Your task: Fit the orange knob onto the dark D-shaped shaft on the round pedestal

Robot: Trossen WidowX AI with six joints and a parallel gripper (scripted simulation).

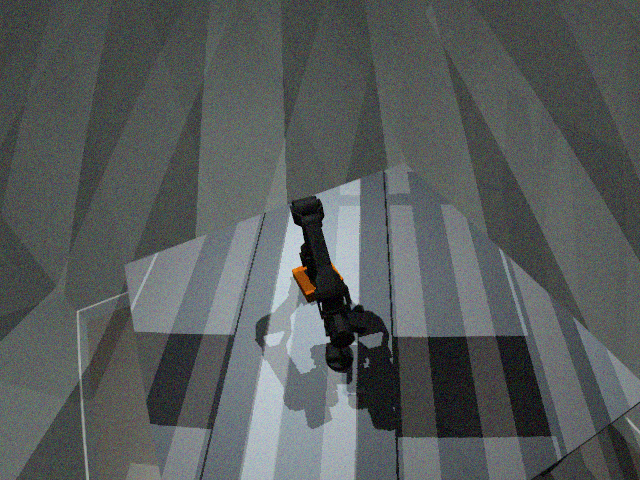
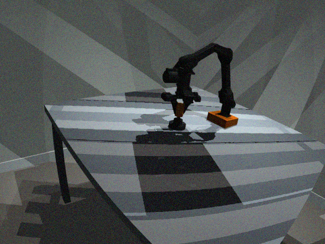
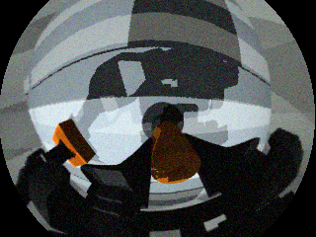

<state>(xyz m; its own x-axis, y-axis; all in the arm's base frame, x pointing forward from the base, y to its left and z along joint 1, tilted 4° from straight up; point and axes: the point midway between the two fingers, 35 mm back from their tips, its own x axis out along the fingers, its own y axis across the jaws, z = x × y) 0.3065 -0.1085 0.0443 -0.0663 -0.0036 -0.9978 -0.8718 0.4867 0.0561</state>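
Right now my gripper tip is 20 mm below the orange knob. Also, from my gripper tip: dark round pedestal: 40 mm below.
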